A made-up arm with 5 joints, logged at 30 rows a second.
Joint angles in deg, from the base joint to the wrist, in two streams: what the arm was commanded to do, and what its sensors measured. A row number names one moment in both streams.
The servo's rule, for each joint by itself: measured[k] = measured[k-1] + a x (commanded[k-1-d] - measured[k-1]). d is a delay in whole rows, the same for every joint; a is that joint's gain. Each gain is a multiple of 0.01, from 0.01 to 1. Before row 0 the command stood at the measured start. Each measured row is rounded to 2 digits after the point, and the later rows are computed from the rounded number. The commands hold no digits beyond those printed.
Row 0, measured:
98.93 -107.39 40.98 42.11 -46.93
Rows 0 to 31, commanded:
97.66 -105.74 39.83 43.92 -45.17
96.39 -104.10 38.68 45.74 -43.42
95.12 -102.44 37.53 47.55 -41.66
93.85 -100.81 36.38 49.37 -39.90
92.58 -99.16 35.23 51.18 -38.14
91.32 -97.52 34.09 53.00 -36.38
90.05 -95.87 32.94 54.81 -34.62
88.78 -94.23 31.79 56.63 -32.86
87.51 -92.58 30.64 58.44 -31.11
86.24 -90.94 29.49 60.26 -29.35
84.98 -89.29 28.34 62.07 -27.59
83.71 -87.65 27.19 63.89 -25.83
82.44 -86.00 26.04 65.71 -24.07
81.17 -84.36 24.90 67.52 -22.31
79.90 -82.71 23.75 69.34 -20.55
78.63 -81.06 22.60 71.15 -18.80
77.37 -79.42 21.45 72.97 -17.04
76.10 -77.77 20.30 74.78 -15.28
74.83 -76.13 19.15 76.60 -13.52
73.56 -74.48 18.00 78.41 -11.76
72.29 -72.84 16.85 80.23 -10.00
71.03 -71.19 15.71 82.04 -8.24
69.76 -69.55 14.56 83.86 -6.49
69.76 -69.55 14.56 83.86 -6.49
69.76 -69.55 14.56 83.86 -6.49
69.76 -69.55 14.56 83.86 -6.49
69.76 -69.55 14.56 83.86 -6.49
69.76 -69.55 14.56 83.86 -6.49
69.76 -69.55 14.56 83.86 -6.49
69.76 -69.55 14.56 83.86 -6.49
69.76 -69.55 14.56 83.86 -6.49
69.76 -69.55 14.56 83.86 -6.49
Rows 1 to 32, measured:
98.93 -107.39 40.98 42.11 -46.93
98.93 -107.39 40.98 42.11 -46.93
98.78 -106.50 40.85 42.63 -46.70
98.49 -105.20 40.61 43.53 -46.27
98.09 -103.71 40.27 44.70 -45.67
97.58 -102.14 39.84 46.05 -44.92
96.98 -100.53 39.33 47.54 -44.04
96.30 -98.90 38.75 49.12 -43.04
95.55 -97.26 38.11 50.77 -41.95
94.74 -95.62 37.41 52.47 -40.77
93.87 -93.98 36.67 54.20 -39.51
92.95 -92.34 35.88 55.96 -38.19
91.99 -90.69 35.05 57.73 -36.81
91.00 -89.05 34.19 59.52 -35.38
89.97 -87.40 33.29 61.32 -33.91
88.91 -85.76 32.37 63.12 -32.40
87.83 -84.11 31.42 64.92 -30.86
86.73 -82.46 30.45 66.73 -29.29
85.61 -80.82 29.46 68.54 -27.70
84.47 -79.17 28.45 70.35 -26.09
83.31 -77.53 27.43 72.16 -24.46
82.14 -75.88 26.39 73.97 -22.81
80.96 -74.24 25.34 75.79 -21.14
79.77 -72.59 24.28 77.60 -19.46
78.57 -70.95 23.21 79.42 -17.77
77.51 -70.19 22.26 80.71 -16.30
76.58 -69.84 21.41 81.62 -15.02
75.76 -69.68 20.66 82.27 -13.91
75.04 -69.61 19.99 82.73 -12.95
74.41 -69.58 19.39 83.06 -12.11
73.85 -69.56 18.86 83.29 -11.38
73.36 -69.55 18.39 83.46 -10.74
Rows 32 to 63, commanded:
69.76 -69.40 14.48 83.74 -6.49
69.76 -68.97 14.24 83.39 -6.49
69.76 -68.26 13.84 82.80 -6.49
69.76 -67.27 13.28 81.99 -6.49
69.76 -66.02 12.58 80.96 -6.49
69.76 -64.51 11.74 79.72 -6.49
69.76 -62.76 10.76 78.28 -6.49
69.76 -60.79 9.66 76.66 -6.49
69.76 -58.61 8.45 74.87 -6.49
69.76 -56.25 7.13 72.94 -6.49
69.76 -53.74 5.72 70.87 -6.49
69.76 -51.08 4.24 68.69 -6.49
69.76 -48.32 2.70 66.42 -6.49
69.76 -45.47 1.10 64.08 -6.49
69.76 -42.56 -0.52 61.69 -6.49
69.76 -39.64 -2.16 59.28 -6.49
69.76 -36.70 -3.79 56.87 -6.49
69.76 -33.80 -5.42 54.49 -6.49
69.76 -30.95 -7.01 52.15 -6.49
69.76 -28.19 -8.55 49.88 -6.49
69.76 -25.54 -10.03 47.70 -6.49
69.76 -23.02 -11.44 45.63 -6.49
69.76 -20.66 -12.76 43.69 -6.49
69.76 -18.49 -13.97 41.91 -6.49
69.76 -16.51 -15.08 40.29 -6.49
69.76 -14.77 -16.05 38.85 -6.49
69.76 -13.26 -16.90 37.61 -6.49
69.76 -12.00 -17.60 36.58 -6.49
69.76 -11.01 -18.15 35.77 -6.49
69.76 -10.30 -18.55 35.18 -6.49
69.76 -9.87 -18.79 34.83 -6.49
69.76 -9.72 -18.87 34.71 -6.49
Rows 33 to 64, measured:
72.93 -69.55 17.97 83.58 -10.19
72.55 -69.55 17.59 83.66 -9.71
72.22 -69.47 17.25 83.68 -9.29
71.92 -69.20 16.92 83.60 -8.93
71.66 -68.69 16.58 83.37 -8.61
71.43 -67.92 16.22 82.97 -8.33
71.23 -66.89 15.82 82.39 -8.09
71.05 -65.60 15.37 81.62 -7.88
70.90 -64.07 14.86 80.65 -7.70
70.76 -62.30 14.29 79.49 -7.54
70.64 -60.31 13.65 78.15 -7.40
70.53 -58.12 12.93 76.64 -7.28
70.44 -55.75 12.14 74.97 -7.18
70.36 -53.23 11.27 73.15 -7.09
70.29 -50.58 10.33 71.20 -7.01
70.23 -47.82 9.31 69.14 -6.94
70.17 -44.98 8.23 66.98 -6.88
70.12 -42.10 7.09 64.75 -6.83
70.08 -39.18 5.89 62.46 -6.79
70.04 -36.27 4.65 60.15 -6.75
70.01 -33.40 3.37 57.83 -6.72
69.98 -30.59 2.06 55.52 -6.69
69.95 -27.86 0.73 53.25 -6.66
69.93 -25.25 -0.61 51.04 -6.64
69.91 -22.77 -1.95 48.91 -6.62
69.89 -20.46 -3.27 46.88 -6.60
69.87 -18.33 -4.57 44.97 -6.59
69.86 -16.41 -5.83 43.20 -6.58
69.85 -14.71 -7.05 41.58 -6.57
69.84 -13.25 -8.21 40.13 -6.56
69.83 -12.04 -9.30 38.87 -6.55
69.82 -11.10 -10.32 37.80 -6.54

